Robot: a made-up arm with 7 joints.
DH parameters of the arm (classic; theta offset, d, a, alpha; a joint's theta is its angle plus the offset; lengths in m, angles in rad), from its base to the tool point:
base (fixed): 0 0 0 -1.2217
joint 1: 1.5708 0 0 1.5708
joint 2: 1.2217 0 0 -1.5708
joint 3: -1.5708 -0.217 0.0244 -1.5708
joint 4: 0 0 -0.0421 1.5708
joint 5: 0 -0.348 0 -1.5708
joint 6: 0 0 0 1.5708
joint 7: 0 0 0 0
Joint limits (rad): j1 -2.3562..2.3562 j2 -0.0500..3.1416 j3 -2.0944..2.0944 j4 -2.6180..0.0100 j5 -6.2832..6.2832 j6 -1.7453..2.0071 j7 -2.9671..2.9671
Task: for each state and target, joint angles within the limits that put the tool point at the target. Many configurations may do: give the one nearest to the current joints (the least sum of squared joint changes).
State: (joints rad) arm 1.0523 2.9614 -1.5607 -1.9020 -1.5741 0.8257 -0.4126
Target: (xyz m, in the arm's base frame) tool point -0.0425 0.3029 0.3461
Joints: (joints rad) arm 0.7709 3.0886 -2.0944 -1.5200 -1.5741 0.8257 -0.4126
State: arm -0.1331 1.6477 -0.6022 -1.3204 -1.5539 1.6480 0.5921
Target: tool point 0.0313 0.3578 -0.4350
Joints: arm 0.1455 0.8943 -0.7945 -0.4994 -1.5539 1.6480 0.5921
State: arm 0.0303 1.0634 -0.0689 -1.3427 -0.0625 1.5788 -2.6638
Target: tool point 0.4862 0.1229 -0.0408
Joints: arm -0.6644 0.7855 -0.1824 -1.2333 -0.0625 1.5788 -2.6638
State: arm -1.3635 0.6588 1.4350 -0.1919 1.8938 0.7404 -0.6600
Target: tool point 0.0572 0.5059 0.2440
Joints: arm -1.5890 1.5656 1.1936 -0.4863 1.8938 0.7404 -0.6600
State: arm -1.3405 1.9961 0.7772 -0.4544 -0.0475 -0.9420 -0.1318
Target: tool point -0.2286 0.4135 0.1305
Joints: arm -1.7872 1.6029 1.4836 -1.3304 -0.0475 -0.9420 -0.1318
